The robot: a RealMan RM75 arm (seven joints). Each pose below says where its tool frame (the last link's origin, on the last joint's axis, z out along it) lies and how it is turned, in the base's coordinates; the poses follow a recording.
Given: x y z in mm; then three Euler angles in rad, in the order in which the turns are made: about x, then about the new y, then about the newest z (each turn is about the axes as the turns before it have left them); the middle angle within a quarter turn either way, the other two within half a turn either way.
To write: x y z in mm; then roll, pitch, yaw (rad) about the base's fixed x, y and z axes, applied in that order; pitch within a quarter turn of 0, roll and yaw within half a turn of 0. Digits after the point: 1 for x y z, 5 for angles.
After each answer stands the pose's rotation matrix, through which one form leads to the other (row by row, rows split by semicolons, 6 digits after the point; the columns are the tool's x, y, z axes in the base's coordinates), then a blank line. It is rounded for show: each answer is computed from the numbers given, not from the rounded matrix.
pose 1, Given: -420.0 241.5 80.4 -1.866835 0.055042 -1.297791
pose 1, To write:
-420.0 241.5 80.4 -2.44746 -1.18210 0.78078
0.269218 0.961507 0.055014; 0.266741 -0.129331 0.955051; 0.925403 -0.242443 -0.291292

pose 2, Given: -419.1 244.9 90.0 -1.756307 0.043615 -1.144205
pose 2, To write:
-419.1 244.9 90.0 -2.00312 -1.11540 0.34849
0.413377 0.909516 0.043601; 0.150187 -0.115332 0.981908; 0.898089 -0.399349 -0.184273

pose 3, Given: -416.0 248.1 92.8 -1.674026 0.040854 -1.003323
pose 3, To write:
-416.0 248.1 92.8 -1.76229 -0.99919 0.12055
0.537055 0.842558 0.040843; 0.065059 -0.089645 0.993847; 0.841035 -0.531093 -0.102960

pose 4, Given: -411.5 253.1 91.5 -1.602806 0.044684 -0.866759
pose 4, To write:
-411.5 253.1 91.5 -1.62026 -0.86759 -0.00697
0.646654 0.761474 0.044669; -0.004505 -0.054747 0.998490; 0.762770 -0.645879 -0.031972

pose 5, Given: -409.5 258.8 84.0 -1.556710 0.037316 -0.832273
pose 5, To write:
-409.5 258.8 84.0 -1.54990 -0.83164 -0.05276
0.672728 0.738949 0.037307; -0.035529 -0.018102 0.999205; 0.739036 -0.673519 0.014076

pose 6, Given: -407.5 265.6 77.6 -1.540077 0.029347 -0.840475
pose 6, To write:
-407.5 265.6 77.6 -1.52483 -0.83905 -0.06357
0.666822 0.744639 0.029343; -0.042447 -0.001359 0.999098; 0.744007 -0.667466 0.030701

